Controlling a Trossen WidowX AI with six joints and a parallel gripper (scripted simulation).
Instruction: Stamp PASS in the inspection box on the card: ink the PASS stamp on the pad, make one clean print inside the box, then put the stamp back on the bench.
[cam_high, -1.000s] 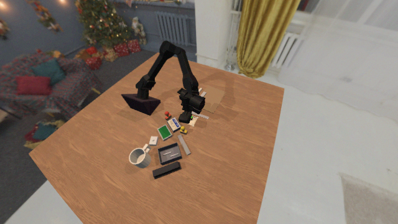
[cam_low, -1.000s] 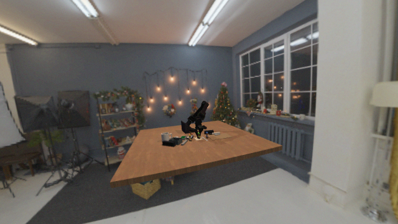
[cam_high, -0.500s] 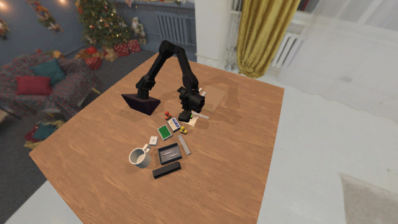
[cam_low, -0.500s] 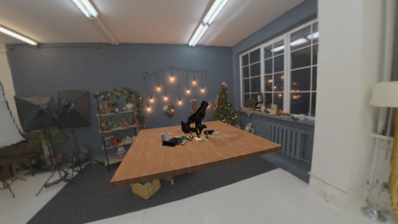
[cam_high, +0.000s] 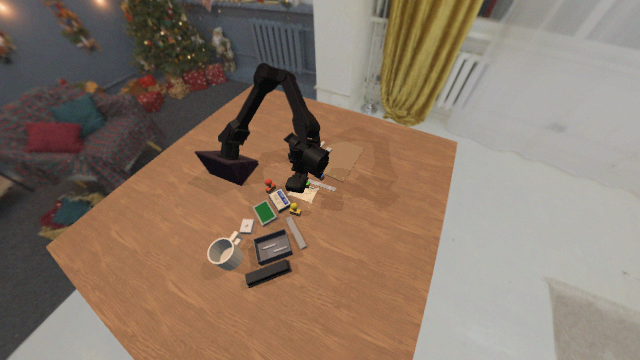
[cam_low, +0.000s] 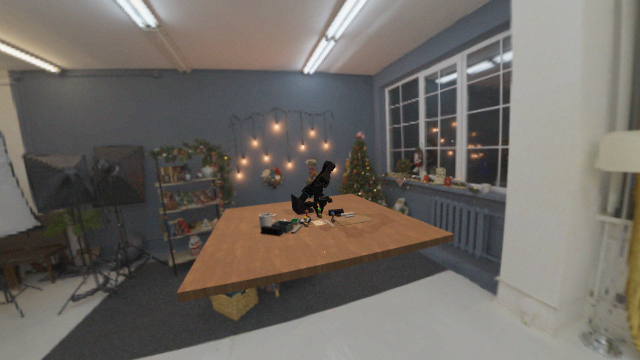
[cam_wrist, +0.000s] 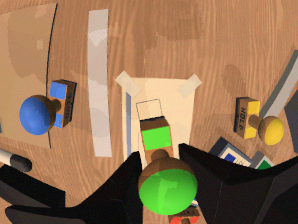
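My gripper tip is now 1 cm past the card, 1 cm to the left of it and 6 cm above it. From my gripper tip the other things lie so: green-knobbed PASS stamp (right at my gripper tip); then ruler (4 cm ahead, 5 cm to the left, 6 cm below); then blue-knobbed stamp (3 cm ahead, 9 cm to the left, 4 cm below).
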